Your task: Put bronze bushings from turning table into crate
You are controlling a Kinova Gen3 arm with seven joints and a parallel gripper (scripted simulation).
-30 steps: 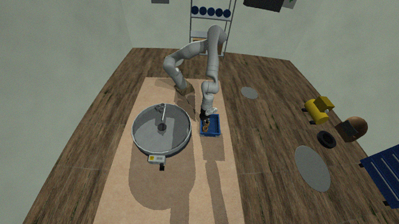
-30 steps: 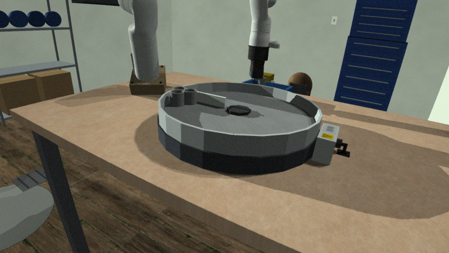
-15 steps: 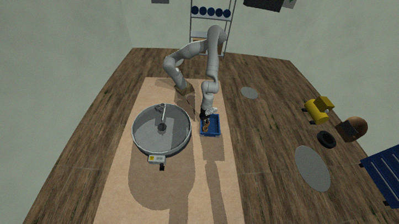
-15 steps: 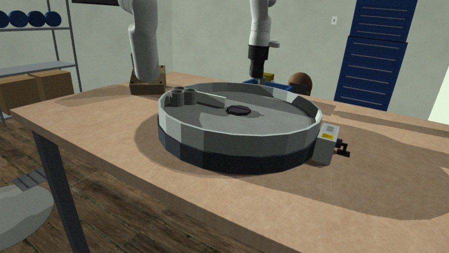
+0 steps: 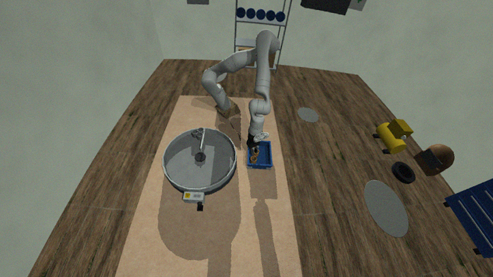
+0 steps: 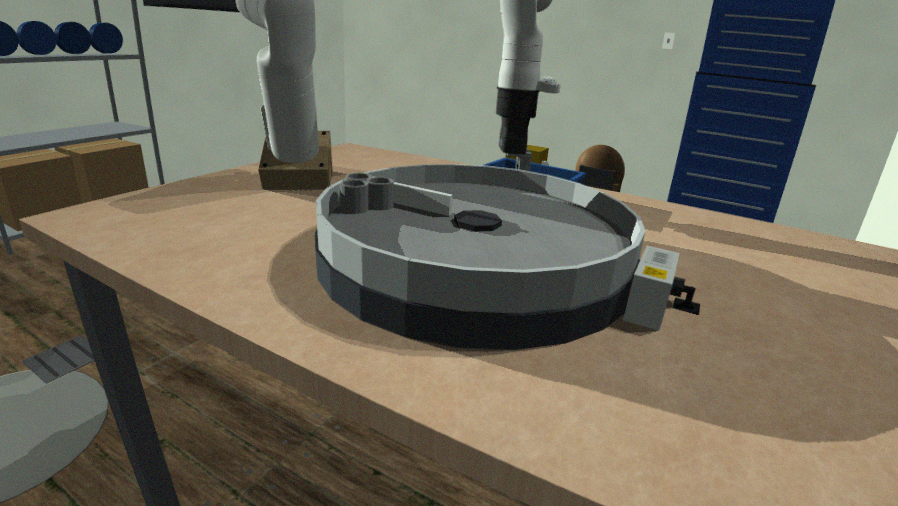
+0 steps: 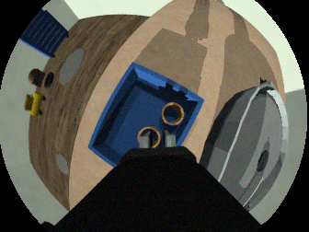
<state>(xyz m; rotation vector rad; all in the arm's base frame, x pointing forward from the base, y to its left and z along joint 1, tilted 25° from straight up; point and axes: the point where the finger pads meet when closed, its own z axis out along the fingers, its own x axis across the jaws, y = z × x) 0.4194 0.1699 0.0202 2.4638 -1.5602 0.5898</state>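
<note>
Now: hand 1 cm short of the blue crate, 3 cm to the right of it and 2 cm above it. The rest, counted from my hand: grey turning table: 2 cm ahead, 33 cm to the right.
</note>
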